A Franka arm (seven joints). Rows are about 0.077 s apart.
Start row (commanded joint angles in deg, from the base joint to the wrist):
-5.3 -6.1 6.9 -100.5 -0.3 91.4 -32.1
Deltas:
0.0 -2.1 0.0 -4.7 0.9 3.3 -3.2
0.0 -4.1 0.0 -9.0 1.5 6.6 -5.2
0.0 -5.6 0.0 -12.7 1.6 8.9 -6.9
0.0 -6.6 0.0 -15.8 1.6 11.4 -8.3
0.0 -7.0 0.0 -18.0 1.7 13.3 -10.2
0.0 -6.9 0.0 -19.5 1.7 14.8 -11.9
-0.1 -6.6 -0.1 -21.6 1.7 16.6 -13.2
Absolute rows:
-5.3 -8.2 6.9 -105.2 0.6 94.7 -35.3
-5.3 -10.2 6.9 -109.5 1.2 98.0 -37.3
-5.3 -11.7 6.9 -113.2 1.3 100.3 -39.0
-5.3 -12.7 6.9 -116.3 1.3 102.8 -40.4
-5.3 -13.1 6.9 -118.5 1.4 104.7 -42.3
-5.3 -13.0 6.9 -120.0 1.4 106.2 -44.0
-5.4 -12.7 6.8 -122.1 1.4 108.0 -45.3

